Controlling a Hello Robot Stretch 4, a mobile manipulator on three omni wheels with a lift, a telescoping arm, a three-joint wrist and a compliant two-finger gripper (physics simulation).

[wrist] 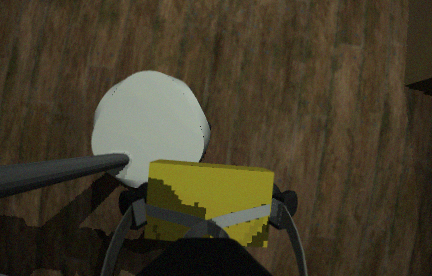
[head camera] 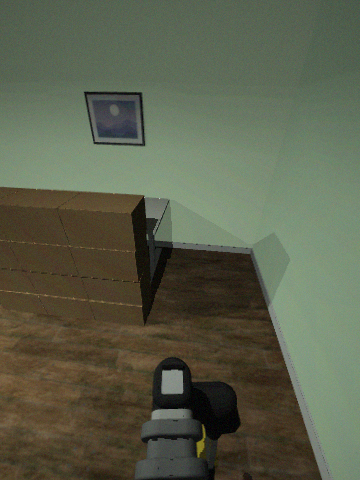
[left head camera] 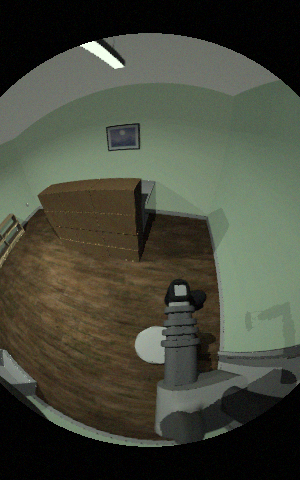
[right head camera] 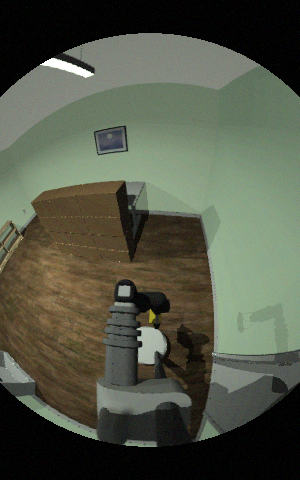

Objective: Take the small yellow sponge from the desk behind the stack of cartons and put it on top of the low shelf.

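Seen in the pictures: gripper, fingertip midpoint: (wrist: 206,198) (head camera: 203,441); robot's base, link origin: (wrist: 158,132) (left head camera: 155,343) (right head camera: 146,344).
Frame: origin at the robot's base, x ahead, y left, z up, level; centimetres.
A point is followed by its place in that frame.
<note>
The yellow sponge (wrist: 210,187) @(y -6.9, x 22.1, z 83.6 cm) (head camera: 201,444) @(y -7.6, x 20.6, z 83.6 cm) (right head camera: 153,316) @(y -7.5, x 20.3, z 83.6 cm) is a flat block. My gripper (wrist: 206,198) @(y -8.7, x 21.7, z 79.1 cm) is shut on it, with a fingertip pad at each short side, and holds it high above the wooden floor. The stack of cartons (head camera: 97,227) @(y 45.5, x 111.2, z 94.2 cm) (left head camera: 100,215) @(y 61.4, x 112.6, z 74.8 cm) (right head camera: 85,215) @(y 63.5, x 113.1, z 79.6 cm) forms a wide brown wall ahead on the left. The grey desk (head camera: 157,206) @(y 16.8, x 200.2, z 69.2 cm) (left head camera: 148,187) @(y 14.0, x 191.8, z 69.2 cm) (right head camera: 135,188) @(y 17.2, x 192.6, z 69.2 cm) stands behind it and is mostly hidden. A light wooden rack (left head camera: 21,231) @(y 343.1, x 161.1, z 3.6 cm) (right head camera: 19,237) @(y 342.6, x 159.9, z 4.8 cm) shows in part at the left edge; I cannot tell whether it is the low shelf.
A green wall (head camera: 325,250) @(y -90.5, x 98.0, z 87.8 cm) runs along the right. A picture (head camera: 116,119) @(y 56.3, x 231.2, z 146.8 cm) hangs on the back wall. A round white disc (wrist: 150,120) @(y 3.4, x 1.2, z 18.7 cm) (right head camera: 151,345) @(y -5.7, x 0.0, z 18.7 cm) is low down below my arm. Grey furniture (left head camera: 15,377) shows at lower left, and a grey surface (right head camera: 240,400) at lower right.
</note>
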